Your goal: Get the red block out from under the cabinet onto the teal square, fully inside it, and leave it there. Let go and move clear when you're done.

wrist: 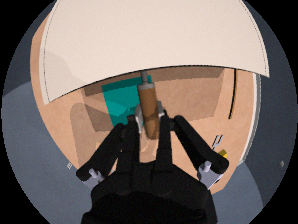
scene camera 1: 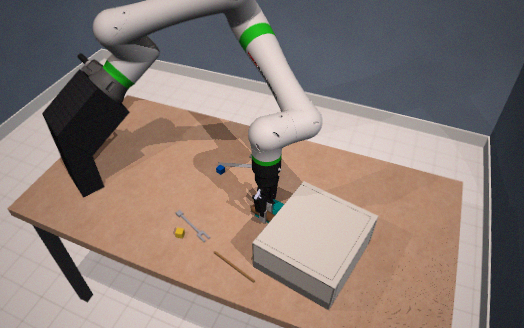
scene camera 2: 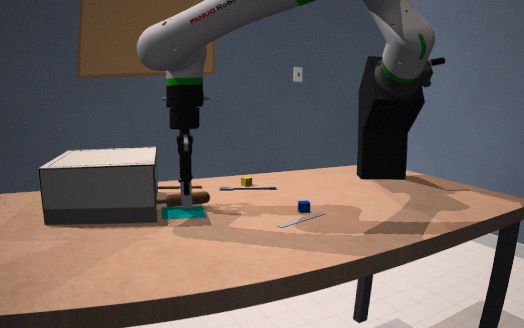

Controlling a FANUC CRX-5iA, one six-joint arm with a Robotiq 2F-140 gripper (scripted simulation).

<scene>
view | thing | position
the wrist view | gripper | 150,108
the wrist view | teal square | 121,97
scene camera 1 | gripper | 265,217
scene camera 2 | gripper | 186,205
</scene>
